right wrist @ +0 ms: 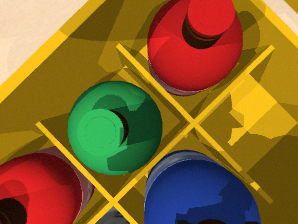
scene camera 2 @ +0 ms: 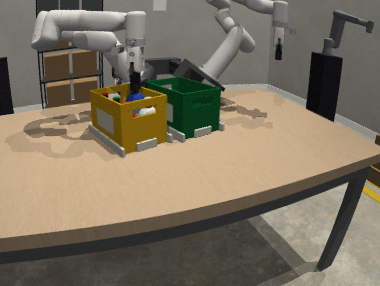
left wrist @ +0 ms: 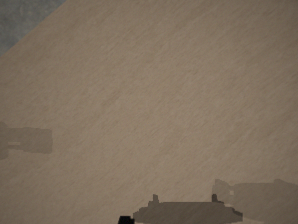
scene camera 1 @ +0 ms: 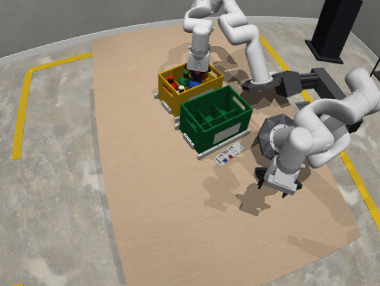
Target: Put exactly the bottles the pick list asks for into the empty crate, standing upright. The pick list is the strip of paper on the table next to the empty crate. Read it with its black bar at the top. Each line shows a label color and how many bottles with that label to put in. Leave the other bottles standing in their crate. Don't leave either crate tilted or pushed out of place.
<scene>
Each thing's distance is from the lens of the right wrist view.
yellow crate (right wrist: 238, 122): 0.33 m
green bottle (right wrist: 115, 127): 0.17 m
The marked spots on the green bottle and the yellow crate are 0.19 m apart.
</scene>
